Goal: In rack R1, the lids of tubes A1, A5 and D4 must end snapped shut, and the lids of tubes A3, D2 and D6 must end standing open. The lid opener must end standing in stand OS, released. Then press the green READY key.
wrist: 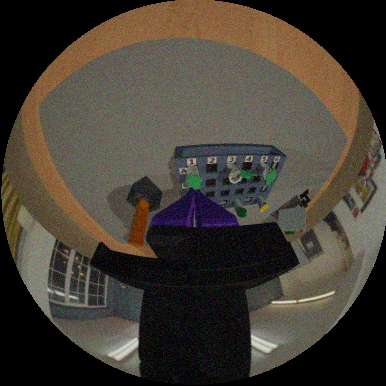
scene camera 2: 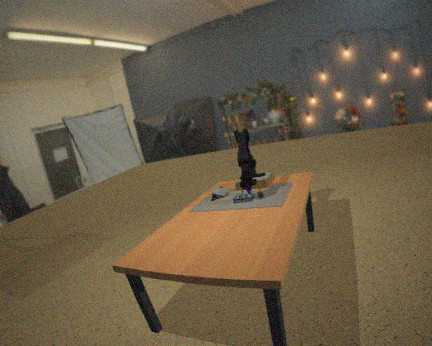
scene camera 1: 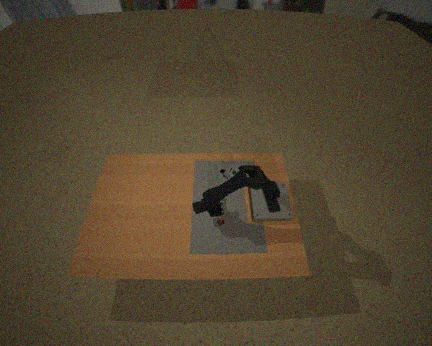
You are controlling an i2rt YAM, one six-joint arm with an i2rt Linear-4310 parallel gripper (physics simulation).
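Pixels of known places: gripper, fingertip midpoint: (wrist: 194,191) (scene camera 2: 250,194) (scene camera 1: 217,210); arm's base, origin of the base link: (scene camera 2: 252,176) (scene camera 1: 269,196).
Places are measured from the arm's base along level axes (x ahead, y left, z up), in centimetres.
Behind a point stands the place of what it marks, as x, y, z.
My gripper (wrist: 194,191) {34.5, 2.3, -3.1} (scene camera 2: 249,191) {34.5, 2.3, -3.1} is shut and empty, its purple fingertips together above the near-left part of blue rack R1 (wrist: 225,149) {38.4, -1.8, -5.3} (scene camera 2: 243,199) {37.1, -2.2, -4.8}. In the wrist view, tube A1's green lid (wrist: 193,181) {37.6, 2.3, -1.3} looks shut. Tube A3's mouth (wrist: 234,175) {37.2, -1.7, -2.0} is uncovered, its green lid (wrist: 245,174) {38.6, -1.8, -0.3} standing out to the right. Tube A5's green lid (wrist: 270,176) {37.4, -5.4, -1.1} looks shut. A dark green lid (wrist: 241,212) {32.8, -2.9, -0.4} and a yellow lid (wrist: 263,206) {31.8, -7.0, -1.3} show at the near side; their states are unclear. The fingers hide the rack's near-left part. The orange lid opener (wrist: 139,223) (scene camera 2: 260,193) stands in dark stand OS (wrist: 145,193) {34.9, 8.2, -3.4}.
Right of the rack is a grey panel (wrist: 292,219) {22.8, -20.3, -1.3} (scene camera 2: 219,191) {24.2, -21.5, -0.9} with a small green key (wrist: 289,232) {19.4, -20.5, 0.7} at its lower edge and a black part (wrist: 304,198) {22.8, -30.1, -6.1} beside it. The grey mat (wrist: 125,100) {45.2, 7.8, -6.1} (scene camera 1: 205,240) {44.4, 18.2, -6.1} lies on the wooden table (scene camera 1: 135,215) {86.9, -4.1, -6.4}. The arm's base plate (scene camera 1: 258,210) {9.9, 7.4, 0.2} stands at the right.
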